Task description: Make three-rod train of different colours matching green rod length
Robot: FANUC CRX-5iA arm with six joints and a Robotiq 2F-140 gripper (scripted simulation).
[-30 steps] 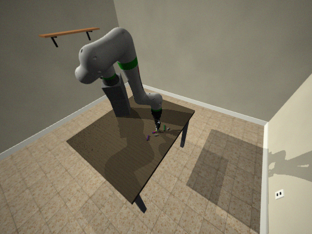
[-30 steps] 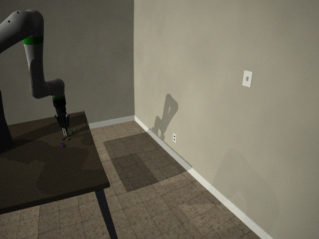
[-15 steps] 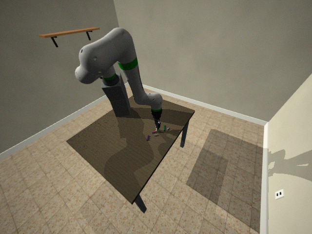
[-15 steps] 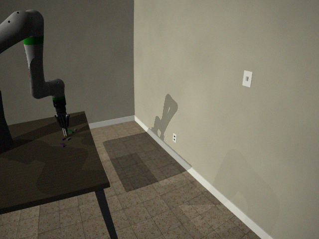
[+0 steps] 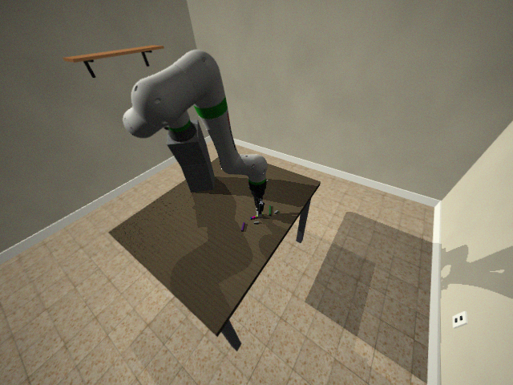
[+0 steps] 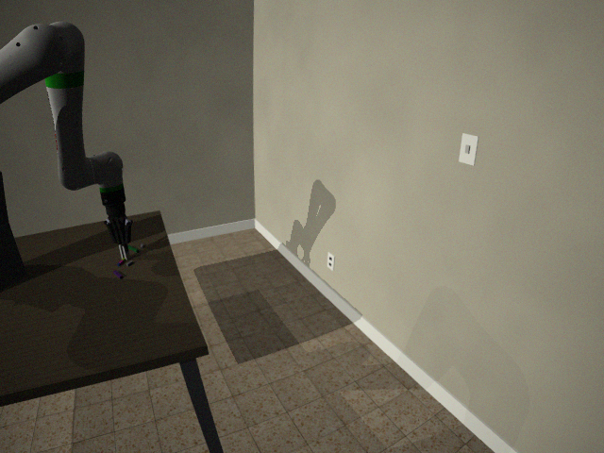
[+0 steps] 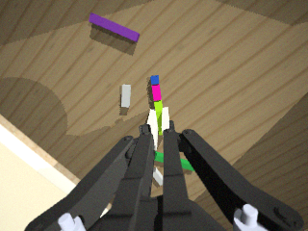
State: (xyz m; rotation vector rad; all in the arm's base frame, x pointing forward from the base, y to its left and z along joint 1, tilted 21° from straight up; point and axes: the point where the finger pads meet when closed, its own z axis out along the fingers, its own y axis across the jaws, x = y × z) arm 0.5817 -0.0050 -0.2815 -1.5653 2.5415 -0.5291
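Now: the lime rod 30 mm below my hand. Also, from my hand: magenta rod (20 mm behind, 30 mm to the right, 30 mm below); then blue rod (30 mm behind, 50 mm to the right, 30 mm below); then green rod (30 mm ahead, 70 mm to the left, 30 mm below).
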